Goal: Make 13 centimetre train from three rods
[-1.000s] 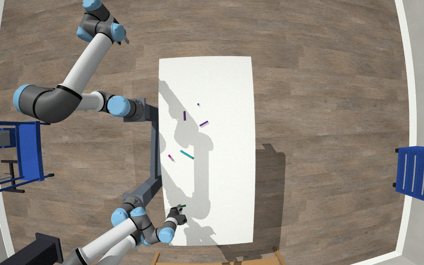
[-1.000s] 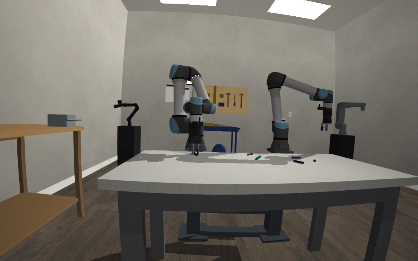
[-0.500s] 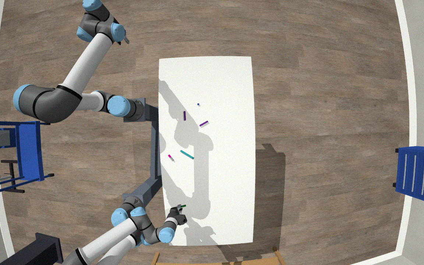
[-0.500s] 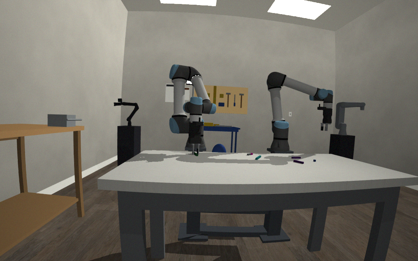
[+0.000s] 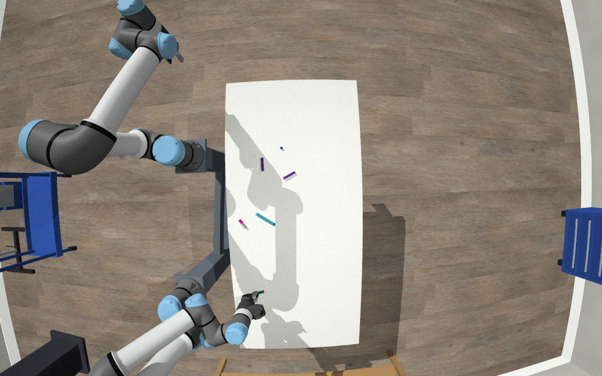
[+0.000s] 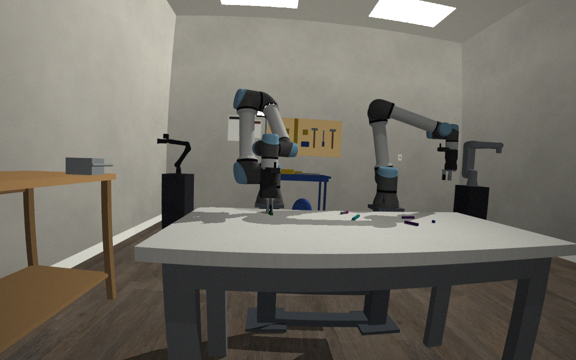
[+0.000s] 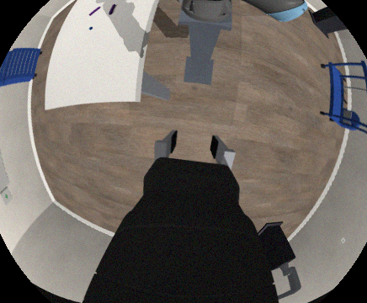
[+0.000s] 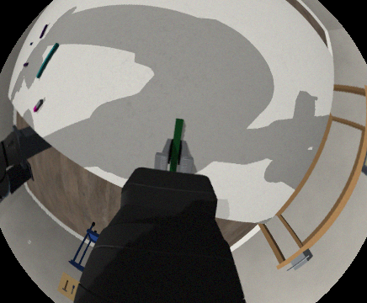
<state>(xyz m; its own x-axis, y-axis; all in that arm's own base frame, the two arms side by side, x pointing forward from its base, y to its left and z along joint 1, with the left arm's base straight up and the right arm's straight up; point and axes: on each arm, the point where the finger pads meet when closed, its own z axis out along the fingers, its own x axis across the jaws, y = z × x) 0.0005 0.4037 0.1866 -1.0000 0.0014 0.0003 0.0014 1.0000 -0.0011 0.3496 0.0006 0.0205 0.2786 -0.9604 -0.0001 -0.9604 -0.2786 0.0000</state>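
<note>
Now: the green rod 2 cm below my right hand. The rest, counted from my right hand: grey rod: 34 cm to the left, 6 cm behind, 2 cm below; then magenta rod: 36 cm to the left, 8 cm behind, 2 cm below; then turquoise rod: 38 cm to the left, 4 cm ahead, 2 cm below.
</note>
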